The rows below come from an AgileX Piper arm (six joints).
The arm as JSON. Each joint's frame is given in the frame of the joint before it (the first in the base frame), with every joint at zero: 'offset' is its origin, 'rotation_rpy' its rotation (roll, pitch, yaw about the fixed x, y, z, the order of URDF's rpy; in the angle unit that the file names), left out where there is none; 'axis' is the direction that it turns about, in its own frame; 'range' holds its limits. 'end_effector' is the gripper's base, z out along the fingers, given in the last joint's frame.
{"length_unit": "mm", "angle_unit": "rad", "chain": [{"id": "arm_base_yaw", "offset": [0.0, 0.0, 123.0], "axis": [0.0, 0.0, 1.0], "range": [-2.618, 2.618]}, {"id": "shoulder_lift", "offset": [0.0, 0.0, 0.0], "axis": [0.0, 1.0, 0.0], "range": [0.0, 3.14]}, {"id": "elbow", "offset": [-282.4, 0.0, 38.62], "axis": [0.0, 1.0, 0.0], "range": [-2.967, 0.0]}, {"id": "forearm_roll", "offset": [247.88, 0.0, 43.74], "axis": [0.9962, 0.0, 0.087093], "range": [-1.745, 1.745]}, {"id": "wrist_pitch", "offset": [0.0, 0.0, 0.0], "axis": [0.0, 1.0, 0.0], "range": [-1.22, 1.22]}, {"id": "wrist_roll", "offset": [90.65, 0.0, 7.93], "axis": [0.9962, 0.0, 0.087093], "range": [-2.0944, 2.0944]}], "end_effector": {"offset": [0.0, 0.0, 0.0], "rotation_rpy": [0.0, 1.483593, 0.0]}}
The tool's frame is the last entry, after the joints.
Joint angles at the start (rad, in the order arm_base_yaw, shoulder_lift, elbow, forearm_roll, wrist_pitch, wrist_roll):
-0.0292, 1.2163, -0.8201, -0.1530, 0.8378, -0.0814
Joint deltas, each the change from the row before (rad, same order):
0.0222, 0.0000, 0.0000, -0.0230, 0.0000, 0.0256
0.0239, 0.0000, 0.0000, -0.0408, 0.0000, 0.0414
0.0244, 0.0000, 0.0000, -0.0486, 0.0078, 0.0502
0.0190, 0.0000, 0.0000, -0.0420, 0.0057, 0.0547
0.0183, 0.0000, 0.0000, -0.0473, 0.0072, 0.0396
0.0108, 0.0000, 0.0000, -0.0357, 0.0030, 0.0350
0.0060, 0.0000, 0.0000, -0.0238, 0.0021, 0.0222
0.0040, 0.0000, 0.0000, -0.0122, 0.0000, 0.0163
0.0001, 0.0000, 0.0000, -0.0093, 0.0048, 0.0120
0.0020, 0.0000, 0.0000, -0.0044, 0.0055, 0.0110
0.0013, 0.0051, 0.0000, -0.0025, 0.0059, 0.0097
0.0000, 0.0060, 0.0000, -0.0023, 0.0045, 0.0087
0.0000, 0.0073, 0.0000, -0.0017, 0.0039, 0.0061
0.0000, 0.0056, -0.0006, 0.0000, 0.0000, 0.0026
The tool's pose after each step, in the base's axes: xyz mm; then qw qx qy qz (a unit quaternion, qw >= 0). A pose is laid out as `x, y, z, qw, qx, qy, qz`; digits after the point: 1 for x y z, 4 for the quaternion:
221.4, -13.4, 264.0, 0.2071, -0.0675, 0.9725, -0.0828
221.9, -10.8, 264.5, 0.2093, -0.0691, 0.9709, -0.0936
221.8, -8.7, 265.0, 0.2091, -0.0681, 0.9696, -0.1070
221.9, -7.3, 265.6, 0.2109, -0.0607, 0.9685, -0.1177
222.0, -6.5, 266.3, 0.2121, -0.0614, 0.9663, -0.1325
222.3, -6.5, 267.1, 0.2150, -0.0581, 0.9643, -0.1432
222.5, -6.7, 267.6, 0.2169, -0.0559, 0.9629, -0.1506
222.7, -6.5, 268.0, 0.2190, -0.0529, 0.9621, -0.1536
222.4, -7.3, 268.1, 0.2181, -0.0490, 0.9620, -0.1568
222.1, -7.3, 268.0, 0.2168, -0.0451, 0.9623, -0.1580
222.4, -7.2, 266.8, 0.2126, -0.0416, 0.9633, -0.1588
222.9, -7.5, 265.4, 0.2084, -0.0380, 0.9642, -0.1596
223.7, -7.6, 263.8, 0.2037, -0.0357, 0.9651, -0.1605
224.5, -7.5, 262.7, 0.2015, -0.0349, 0.9656, -0.1604

